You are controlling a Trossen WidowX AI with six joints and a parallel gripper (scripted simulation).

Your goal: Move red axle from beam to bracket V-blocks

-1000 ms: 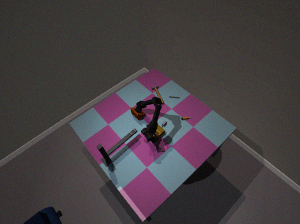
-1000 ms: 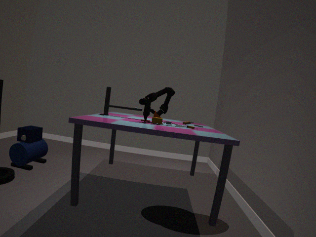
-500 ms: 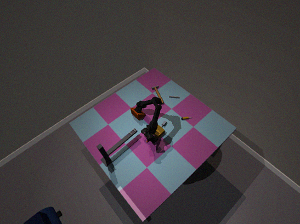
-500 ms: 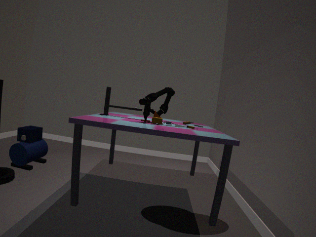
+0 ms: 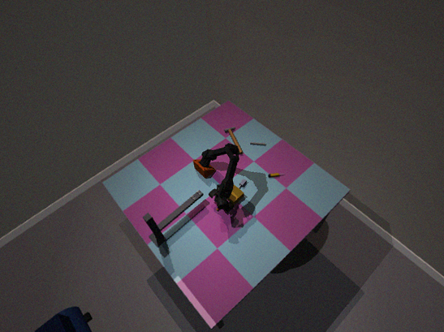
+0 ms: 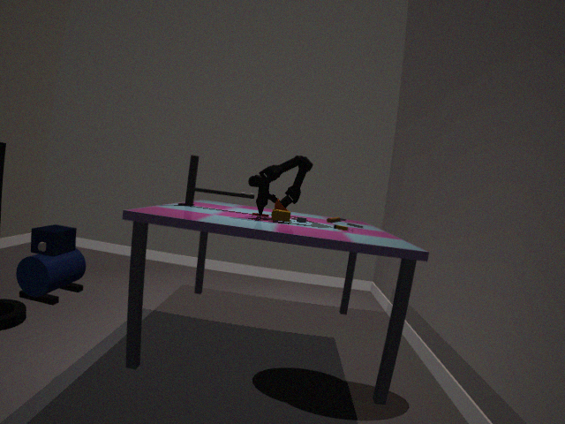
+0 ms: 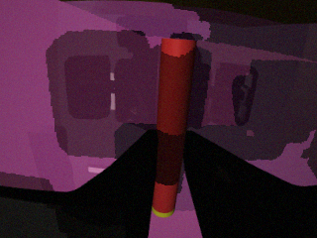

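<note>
The yellow block lies 1 cm behind my gripper tip, 11 cm to the left of it and 2 cm above it. Round my gripper tip: screwdriver: 4 cm ahead, 46 cm to the left; grey rod: 27 cm behind, 56 cm to the left.
</note>
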